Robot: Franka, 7 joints.
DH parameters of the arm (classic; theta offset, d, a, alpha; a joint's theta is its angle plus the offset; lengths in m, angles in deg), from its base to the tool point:
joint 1: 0 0.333 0 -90
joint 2: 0 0 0 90
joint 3: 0 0.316 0.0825 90
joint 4: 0 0 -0.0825 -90
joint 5: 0 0.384 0 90
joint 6: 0 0 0.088 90
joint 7: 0 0.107 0 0
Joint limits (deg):
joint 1: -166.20..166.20
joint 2: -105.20..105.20
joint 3: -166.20..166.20
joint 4: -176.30..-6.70
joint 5: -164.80..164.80
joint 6: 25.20..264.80
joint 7: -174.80..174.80
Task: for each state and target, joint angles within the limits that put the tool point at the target. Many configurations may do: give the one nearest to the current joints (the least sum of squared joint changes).
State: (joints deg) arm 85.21 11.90 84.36 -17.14 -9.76 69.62 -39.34
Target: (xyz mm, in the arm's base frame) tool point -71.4 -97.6 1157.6
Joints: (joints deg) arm 108.61 -9.09 68.44 -6.70 -20.78 115.52 -39.34
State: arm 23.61 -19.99 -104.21 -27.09 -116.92 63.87 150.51
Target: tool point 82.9 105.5 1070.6
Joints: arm 23.90 16.58 -109.98 -7.02 -124.42 60.67 150.51
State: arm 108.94 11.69 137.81 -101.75 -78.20 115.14 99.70
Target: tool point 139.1 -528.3 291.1
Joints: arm 129.10 -13.26 160.42 -125.71 -75.67 120.23 99.70
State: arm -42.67 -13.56 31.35 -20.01 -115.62 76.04 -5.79
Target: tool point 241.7 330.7 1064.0
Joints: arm -75.16 -33.33 68.25 -45.84 -121.64 112.70 -5.79
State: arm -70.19 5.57 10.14 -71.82 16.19 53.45 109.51
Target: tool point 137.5 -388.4 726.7
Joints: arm -77.24 -6.70 2.18 -77.83 13.03 44.24 109.51
